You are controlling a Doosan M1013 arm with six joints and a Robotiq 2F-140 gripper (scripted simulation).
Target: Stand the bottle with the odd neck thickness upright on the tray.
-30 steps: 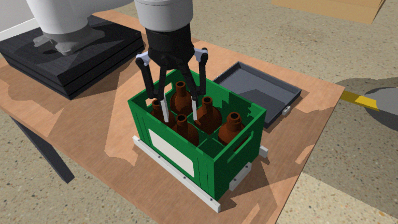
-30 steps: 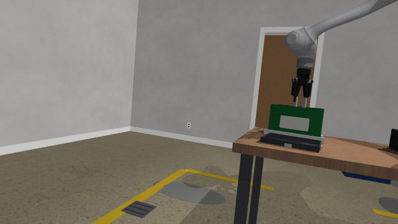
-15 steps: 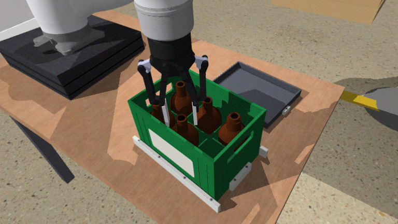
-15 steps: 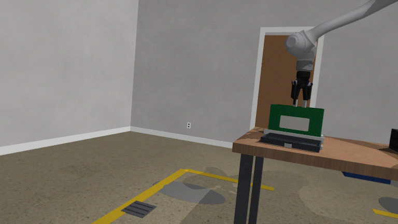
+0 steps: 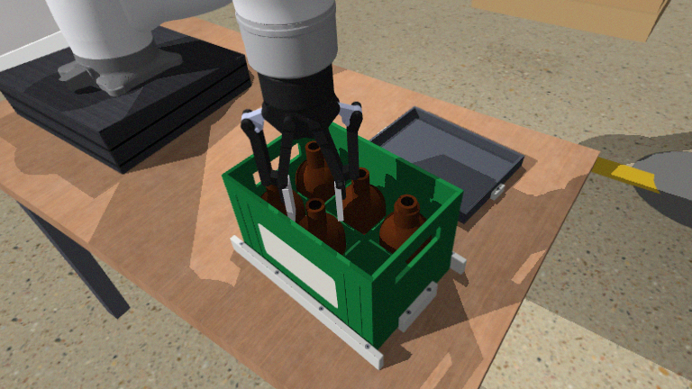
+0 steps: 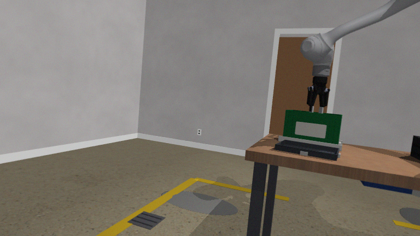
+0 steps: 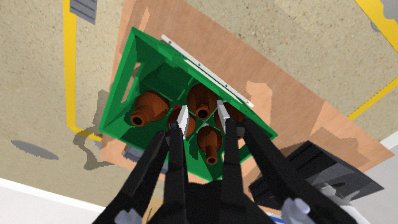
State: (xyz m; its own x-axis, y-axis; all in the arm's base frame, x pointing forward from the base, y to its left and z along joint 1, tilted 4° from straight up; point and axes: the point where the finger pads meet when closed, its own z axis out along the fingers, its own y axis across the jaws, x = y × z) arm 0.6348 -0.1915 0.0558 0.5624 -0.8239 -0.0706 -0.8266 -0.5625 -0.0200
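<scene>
Right now the crate is 90 mm below my hand, 40 mm to the left of it and 10 mm ahead of it. The rest, counted from my hand: grey tray 320 mm to the left, 160 mm below, 40 mm ahead.
</scene>
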